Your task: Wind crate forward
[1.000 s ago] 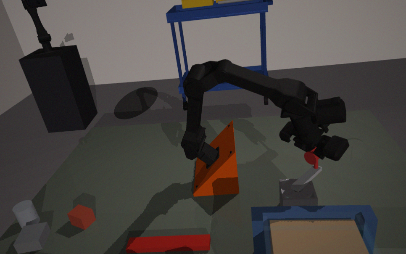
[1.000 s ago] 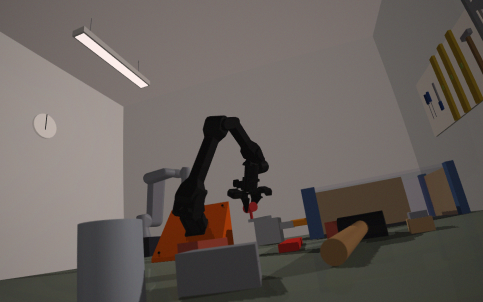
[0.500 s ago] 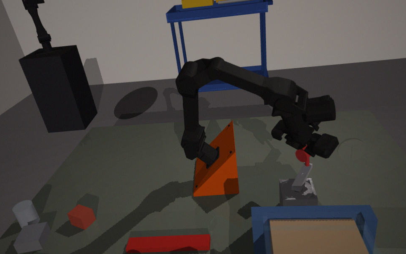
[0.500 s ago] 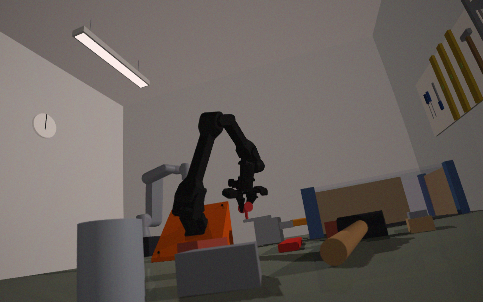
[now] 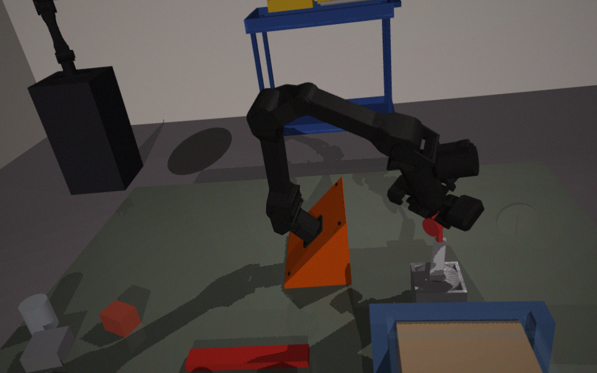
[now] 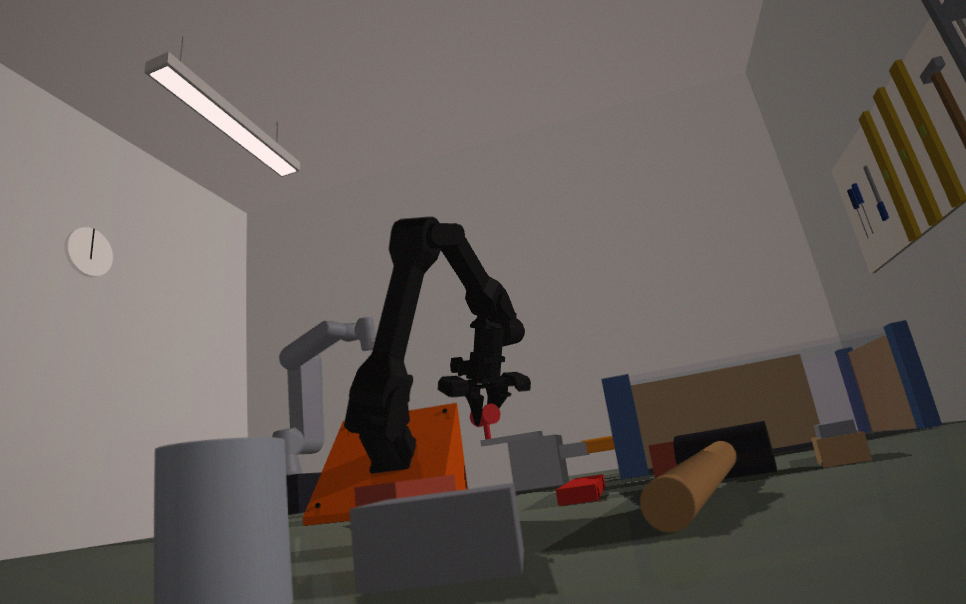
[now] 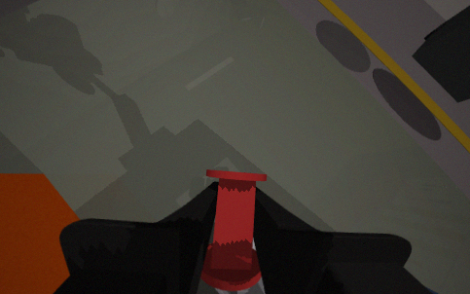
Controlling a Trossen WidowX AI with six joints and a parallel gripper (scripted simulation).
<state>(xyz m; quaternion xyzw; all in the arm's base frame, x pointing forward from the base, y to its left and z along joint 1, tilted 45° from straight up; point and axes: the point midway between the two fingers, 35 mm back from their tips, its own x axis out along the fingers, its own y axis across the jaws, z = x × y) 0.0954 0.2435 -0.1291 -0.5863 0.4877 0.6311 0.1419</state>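
Now: gripper tip 1 cm to the left of the red knob and 1 cm short of it. Round my gripper tip: frame: 27 cm ahead, 4 cm to the right, 3 cm below; then grey crank arm: 5 cm ahead, 3 cm below, 2 cm to the right; then grey winch: 10 cm below, 9 cm ahead, 4 cm to the right.
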